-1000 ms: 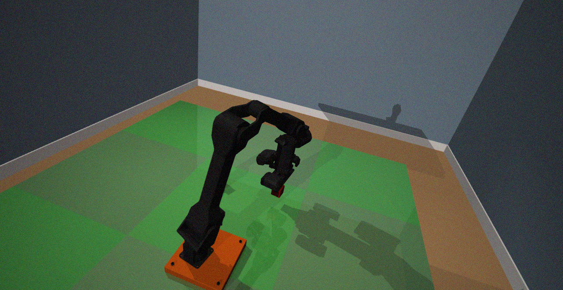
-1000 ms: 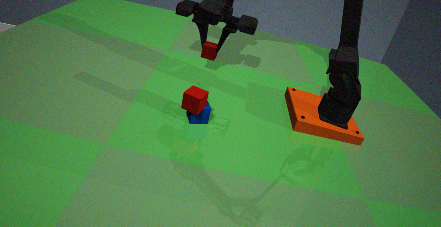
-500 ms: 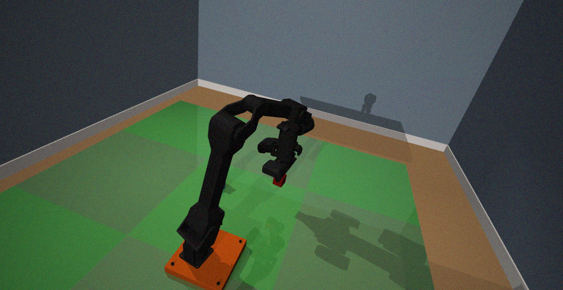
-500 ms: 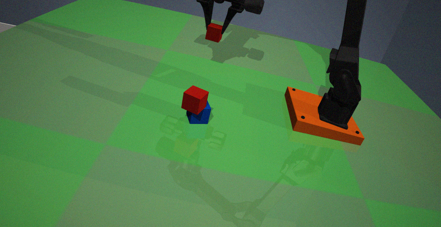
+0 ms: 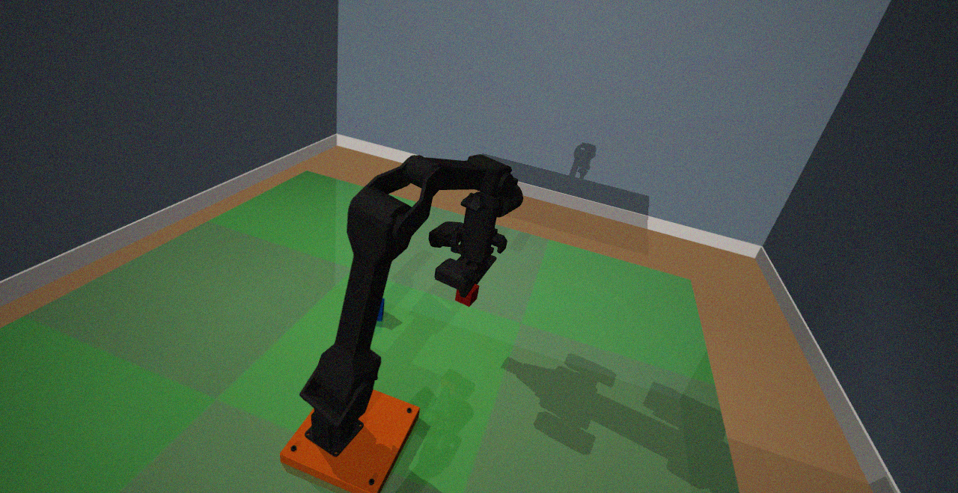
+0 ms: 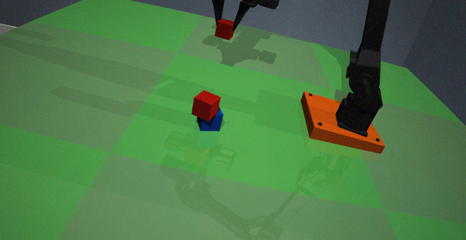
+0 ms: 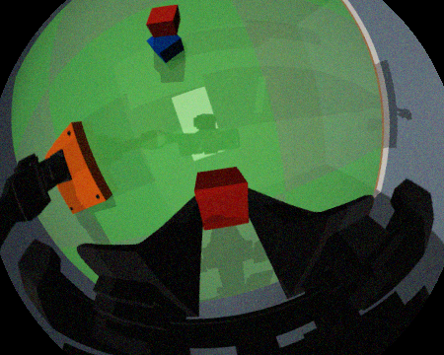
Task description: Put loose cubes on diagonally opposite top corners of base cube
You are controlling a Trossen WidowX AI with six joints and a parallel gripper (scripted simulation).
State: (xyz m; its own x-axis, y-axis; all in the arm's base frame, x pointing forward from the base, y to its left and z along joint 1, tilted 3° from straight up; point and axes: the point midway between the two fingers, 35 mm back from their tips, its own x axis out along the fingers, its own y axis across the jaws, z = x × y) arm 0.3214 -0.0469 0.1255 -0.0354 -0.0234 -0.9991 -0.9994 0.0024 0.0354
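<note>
My gripper tip is 18 cm to the right of the blue base cube, 11 cm above it and 5 cm past it.
</note>
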